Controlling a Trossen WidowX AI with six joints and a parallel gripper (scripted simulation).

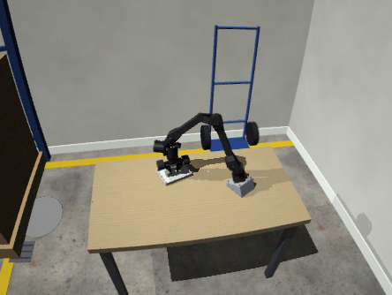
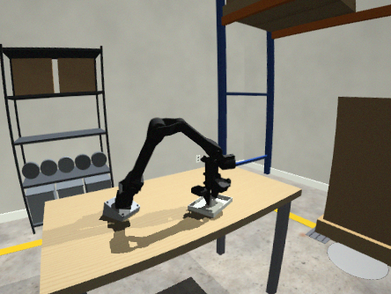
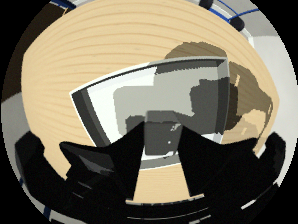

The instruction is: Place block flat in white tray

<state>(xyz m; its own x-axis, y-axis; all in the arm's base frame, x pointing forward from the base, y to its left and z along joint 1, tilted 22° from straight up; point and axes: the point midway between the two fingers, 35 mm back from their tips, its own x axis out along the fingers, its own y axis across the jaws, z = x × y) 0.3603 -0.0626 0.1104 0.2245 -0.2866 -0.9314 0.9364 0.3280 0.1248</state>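
Now: the small grey block 20 mm below my hand. Round my hand: white tray (30 mm below).
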